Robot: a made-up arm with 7 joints. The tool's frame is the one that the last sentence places. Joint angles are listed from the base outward.
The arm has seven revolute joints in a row. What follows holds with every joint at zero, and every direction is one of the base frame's. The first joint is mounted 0.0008 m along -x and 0.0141 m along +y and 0.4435 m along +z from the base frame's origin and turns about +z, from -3.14 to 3.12 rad. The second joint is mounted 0.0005 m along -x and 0.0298 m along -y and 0.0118 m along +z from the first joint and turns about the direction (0, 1, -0.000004), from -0.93 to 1.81 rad. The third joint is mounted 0.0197 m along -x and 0.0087 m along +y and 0.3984 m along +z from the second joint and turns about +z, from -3.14 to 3.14 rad. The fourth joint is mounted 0.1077 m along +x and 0.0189 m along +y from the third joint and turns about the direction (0, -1, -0.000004), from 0.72 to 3.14 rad. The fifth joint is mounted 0.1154 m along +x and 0.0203 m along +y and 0.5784 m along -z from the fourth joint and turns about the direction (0, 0.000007, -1), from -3.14 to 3.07 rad. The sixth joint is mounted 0.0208 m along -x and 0.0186 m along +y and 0.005 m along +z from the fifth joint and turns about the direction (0, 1, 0.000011), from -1.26 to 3.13 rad. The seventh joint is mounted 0.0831 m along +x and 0.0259 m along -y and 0.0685 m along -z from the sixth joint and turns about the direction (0, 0.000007, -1), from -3.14 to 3.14 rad. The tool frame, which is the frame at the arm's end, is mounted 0.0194 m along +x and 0.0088 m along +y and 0.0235 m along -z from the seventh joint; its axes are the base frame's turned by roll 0.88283, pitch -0.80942 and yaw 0.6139 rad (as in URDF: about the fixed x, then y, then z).
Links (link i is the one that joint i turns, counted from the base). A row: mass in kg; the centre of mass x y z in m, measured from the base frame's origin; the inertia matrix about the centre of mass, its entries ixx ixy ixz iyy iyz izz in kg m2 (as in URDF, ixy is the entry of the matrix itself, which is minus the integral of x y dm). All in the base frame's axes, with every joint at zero. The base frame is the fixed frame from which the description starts. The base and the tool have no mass.
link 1: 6.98; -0.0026 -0.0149 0.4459; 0.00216 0 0 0.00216 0 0.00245
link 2: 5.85; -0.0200 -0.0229 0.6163; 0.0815 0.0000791 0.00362 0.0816 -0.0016 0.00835
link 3: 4.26; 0.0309 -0.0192 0.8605; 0.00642 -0.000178 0 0.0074 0 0.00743
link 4: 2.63; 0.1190 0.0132 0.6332; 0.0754 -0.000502 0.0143 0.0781 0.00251 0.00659
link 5: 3.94; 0.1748 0.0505 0.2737; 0.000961 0 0 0.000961 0 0.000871
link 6: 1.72; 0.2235 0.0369 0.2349; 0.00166 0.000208 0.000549 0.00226 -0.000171 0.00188
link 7: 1.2; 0.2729 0.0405 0.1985; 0.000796 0 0 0.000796 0 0.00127
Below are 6 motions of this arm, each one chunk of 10 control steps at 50 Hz.
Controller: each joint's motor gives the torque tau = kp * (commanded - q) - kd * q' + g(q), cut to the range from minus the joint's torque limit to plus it. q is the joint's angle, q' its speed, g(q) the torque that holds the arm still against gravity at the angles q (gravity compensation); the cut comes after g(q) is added. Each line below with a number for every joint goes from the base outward.
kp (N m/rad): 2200 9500 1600 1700 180 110 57
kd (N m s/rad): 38 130 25 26 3.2 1.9 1.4
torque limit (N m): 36 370 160 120 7.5 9 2.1
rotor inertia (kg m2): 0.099 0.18 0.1 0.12 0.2 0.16 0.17
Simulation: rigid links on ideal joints. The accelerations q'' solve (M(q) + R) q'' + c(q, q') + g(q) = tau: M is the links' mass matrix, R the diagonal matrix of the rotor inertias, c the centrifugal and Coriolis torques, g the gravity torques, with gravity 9.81 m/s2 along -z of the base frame. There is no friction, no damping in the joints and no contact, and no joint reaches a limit. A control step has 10 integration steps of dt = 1/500 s. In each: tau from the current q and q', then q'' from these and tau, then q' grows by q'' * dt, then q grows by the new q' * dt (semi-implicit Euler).
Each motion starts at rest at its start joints. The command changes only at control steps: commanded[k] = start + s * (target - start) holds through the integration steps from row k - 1 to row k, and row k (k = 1, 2, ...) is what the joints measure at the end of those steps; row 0 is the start. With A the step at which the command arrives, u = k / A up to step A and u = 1 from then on. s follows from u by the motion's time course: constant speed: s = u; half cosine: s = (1 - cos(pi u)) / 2; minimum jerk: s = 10 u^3 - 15 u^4 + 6 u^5; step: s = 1 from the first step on.
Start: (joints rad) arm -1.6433 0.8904 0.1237 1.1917 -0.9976 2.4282 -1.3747
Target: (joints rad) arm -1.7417 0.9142 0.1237 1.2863 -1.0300 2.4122 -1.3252
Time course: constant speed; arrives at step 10
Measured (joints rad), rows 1 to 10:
1: -1.6468 0.8924 0.1268 1.1944 -0.9974 2.4288 -1.3743
2: -1.6532 0.8959 0.1314 1.2005 -0.9966 2.4290 -1.3730
3: -1.6606 0.8990 0.1351 1.2088 -0.9956 2.4277 -1.3704
4: -1.6689 0.9014 0.1371 1.2187 -0.9954 2.4250 -1.3664
5: -1.6783 0.9033 0.1377 1.2300 -0.9969 2.4214 -1.3612
6: -1.6887 0.9051 0.1371 1.2424 -1.0007 2.4178 -1.3549
7: -1.7000 0.9068 0.1354 1.2551 -1.0068 2.4147 -1.3480
8: -1.7119 0.9087 0.1329 1.2675 -1.0147 2.4125 -1.3409
9: -1.7241 0.9107 0.1297 1.2791 -1.0234 2.4111 -1.3338
10: -1.7366 0.9129 0.1263 1.2897 -1.0319 2.4104 -1.3271

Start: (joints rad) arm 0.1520 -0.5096 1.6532 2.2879 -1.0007 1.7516 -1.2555
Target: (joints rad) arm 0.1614 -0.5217 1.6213 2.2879 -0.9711 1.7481 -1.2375
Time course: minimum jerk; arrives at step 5
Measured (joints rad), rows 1 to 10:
1: 0.1523 -0.5102 1.6518 2.2878 -1.0003 1.7515 -1.2554
2: 0.1538 -0.5129 1.6454 2.2873 -0.9980 1.7510 -1.2549
3: 0.1565 -0.5172 1.6348 2.2866 -0.9921 1.7501 -1.2533
4: 0.1590 -0.5206 1.6257 2.2863 -0.9829 1.7491 -1.2505
5: 0.1604 -0.5216 1.6217 2.2870 -0.9732 1.7485 -1.2465
6: 0.1611 -0.5215 1.6206 2.2881 -0.9657 1.7481 -1.2421
7: 0.1615 -0.5214 1.6204 2.2889 -0.9621 1.7480 -1.2378
8: 0.1619 -0.5214 1.6206 2.2892 -0.9623 1.7479 -1.2341
9: 0.1621 -0.5216 1.6210 2.2892 -0.9654 1.7479 -1.2314
10: 0.1622 -0.5218 1.6215 2.2889 -0.9694 1.7479 -1.2298

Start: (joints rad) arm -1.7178 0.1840 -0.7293 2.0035 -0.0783 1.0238 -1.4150
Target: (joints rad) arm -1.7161 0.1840 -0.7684 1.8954 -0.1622 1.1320 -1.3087
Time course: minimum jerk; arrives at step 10
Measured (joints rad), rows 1 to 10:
1: -1.7176 0.1839 -0.7294 2.0033 -0.0784 1.0238 -1.4149
2: -1.7167 0.1834 -0.7302 2.0018 -0.0792 1.0242 -1.4144
3: -1.7146 0.1824 -0.7321 1.9977 -0.0819 1.0257 -1.4124
4: -1.7118 0.1811 -0.7353 1.9897 -0.0880 1.0297 -1.4076
5: -1.7090 0.1801 -0.7397 1.9769 -0.0986 1.0378 -1.3989
6: -1.7070 0.1799 -0.7450 1.9594 -0.1134 1.0514 -1.3856
7: -1.7067 0.1809 -0.7509 1.9382 -0.1310 1.0706 -1.3678
8: -1.7084 0.1830 -0.7567 1.9155 -0.1490 1.0947 -1.3466
9: -1.7120 0.1858 -0.7620 1.8938 -0.1644 1.1214 -1.3243
10: -1.7168 0.1886 -0.7666 1.8761 -0.1748 1.1476 -1.3035

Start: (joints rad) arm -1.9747 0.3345 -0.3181 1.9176 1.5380 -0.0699 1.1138
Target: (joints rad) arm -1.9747 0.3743 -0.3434 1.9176 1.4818 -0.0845 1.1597
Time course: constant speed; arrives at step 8
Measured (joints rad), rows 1 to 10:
1: -1.9740 0.3370 -0.3199 1.9207 1.5370 -0.0707 1.1142
2: -1.9733 0.3414 -0.3227 1.9248 1.5332 -0.0724 1.1156
3: -1.9728 0.3462 -0.3256 1.9272 1.5264 -0.0745 1.1182
4: -1.9725 0.3511 -0.3285 1.9274 1.5172 -0.0768 1.1223
5: -1.9724 0.3565 -0.3315 1.9260 1.5069 -0.0792 1.1277
6: -1.9725 0.3622 -0.3346 1.9235 1.4968 -0.0815 1.1344
7: -1.9729 0.3680 -0.3378 1.9204 1.4877 -0.0834 1.1421
8: -1.9734 0.3738 -0.3411 1.9173 1.4800 -0.0849 1.1505
9: -1.9746 0.3770 -0.3426 1.9114 1.4748 -0.0850 1.1587
10: -1.9759 0.3780 -0.3433 1.9054 1.4730 -0.0840 1.1658

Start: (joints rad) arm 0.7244 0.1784 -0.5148 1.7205 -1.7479 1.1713 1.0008
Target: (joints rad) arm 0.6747 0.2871 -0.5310 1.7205 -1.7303 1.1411 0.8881
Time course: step
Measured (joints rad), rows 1 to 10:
1: 0.7092 0.2173 -0.5170 1.7634 -1.7455 1.1700 0.9978
2: 0.6932 0.2713 -0.5267 1.8064 -1.7510 1.1664 0.9910
3: 0.6870 0.2855 -0.5280 1.7827 -1.7635 1.1589 0.9809
4: 0.6822 0.2871 -0.5256 1.7374 -1.7681 1.1482 0.9664
5: 0.6770 0.2921 -0.5253 1.7004 -1.7579 1.1357 0.9462
6: 0.6727 0.2971 -0.5268 1.6727 -1.7366 1.1236 0.9215
7: 0.6703 0.2976 -0.5288 1.6494 -1.7132 1.1149 0.8957
8: 0.6688 0.2960 -0.5307 1.6330 -1.6923 1.1116 0.8721
9: 0.6674 0.2949 -0.5325 1.6267 -1.6741 1.1142 0.8522
10: 0.6660 0.2948 -0.5341 1.6308 -1.6586 1.1215 0.8358

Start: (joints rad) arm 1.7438 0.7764 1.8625 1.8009 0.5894 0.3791 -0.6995
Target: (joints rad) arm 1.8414 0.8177 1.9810 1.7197 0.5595 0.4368 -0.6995
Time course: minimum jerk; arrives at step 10
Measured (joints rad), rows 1 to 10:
1: 1.7439 0.7768 1.8629 1.8007 0.5894 0.3791 -0.6995
2: 1.7449 0.7791 1.8651 1.7998 0.5891 0.3788 -0.6994
3: 1.7478 0.7844 1.8707 1.7972 0.5883 0.3782 -0.6993
4: 1.7516 0.7921 1.8807 1.7911 0.5865 0.3778 -0.6989
5: 1.7544 0.8007 1.8955 1.7795 0.5834 0.3787 -0.6982
6: 1.7557 0.8085 1.9143 1.7631 0.5785 0.3830 -0.6974
7: 1.7584 0.8146 1.9346 1.7462 0.5719 0.3918 -0.6967
8: 1.7664 0.8183 1.9535 1.7334 0.5647 0.4047 -0.6962
9: 1.7827 0.8197 1.9688 1.7277 0.5583 0.4197 -0.6961
10: 1.8085 0.8195 1.9792 1.7290 0.5544 0.4336 -0.6965

